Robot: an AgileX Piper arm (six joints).
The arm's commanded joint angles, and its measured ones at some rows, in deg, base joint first. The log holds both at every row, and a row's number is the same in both.
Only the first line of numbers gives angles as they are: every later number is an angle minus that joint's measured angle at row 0.
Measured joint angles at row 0:
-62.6 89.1 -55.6 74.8 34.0 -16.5
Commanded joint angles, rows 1 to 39:
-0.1 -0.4 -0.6 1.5 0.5 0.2
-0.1 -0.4 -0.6 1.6 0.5 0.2
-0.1 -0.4 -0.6 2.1 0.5 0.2
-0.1 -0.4 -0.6 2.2 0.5 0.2
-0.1 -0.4 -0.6 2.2 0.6 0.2
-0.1 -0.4 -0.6 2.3 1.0 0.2
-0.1 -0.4 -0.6 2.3 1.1 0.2
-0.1 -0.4 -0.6 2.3 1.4 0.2
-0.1 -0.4 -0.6 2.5 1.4 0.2
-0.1 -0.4 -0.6 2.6 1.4 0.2
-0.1 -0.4 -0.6 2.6 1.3 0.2
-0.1 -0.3 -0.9 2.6 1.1 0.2
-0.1 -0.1 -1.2 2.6 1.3 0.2
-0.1 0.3 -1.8 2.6 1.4 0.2
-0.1 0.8 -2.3 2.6 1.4 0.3
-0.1 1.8 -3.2 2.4 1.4 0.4
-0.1 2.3 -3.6 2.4 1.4 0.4
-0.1 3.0 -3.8 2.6 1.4 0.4
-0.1 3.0 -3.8 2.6 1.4 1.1
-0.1 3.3 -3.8 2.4 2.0 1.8
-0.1 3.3 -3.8 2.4 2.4 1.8
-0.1 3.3 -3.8 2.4 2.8 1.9
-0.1 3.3 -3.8 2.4 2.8 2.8
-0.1 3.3 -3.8 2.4 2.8 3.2
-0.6 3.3 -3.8 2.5 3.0 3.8
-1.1 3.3 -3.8 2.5 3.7 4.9
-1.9 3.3 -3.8 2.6 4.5 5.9
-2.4 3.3 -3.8 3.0 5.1 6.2
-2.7 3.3 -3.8 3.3 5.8 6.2
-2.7 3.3 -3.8 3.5 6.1 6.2
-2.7 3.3 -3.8 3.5 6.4 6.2
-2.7 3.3 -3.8 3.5 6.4 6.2
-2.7 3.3 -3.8 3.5 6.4 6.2
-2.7 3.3 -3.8 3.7 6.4 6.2
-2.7 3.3 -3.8 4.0 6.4 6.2
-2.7 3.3 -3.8 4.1 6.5 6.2
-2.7 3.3 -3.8 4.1 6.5 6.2
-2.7 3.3 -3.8 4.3 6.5 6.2
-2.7 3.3 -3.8 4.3 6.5 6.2
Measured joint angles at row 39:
-2.6 3.7 -3.2 2.7 5.9 6.3
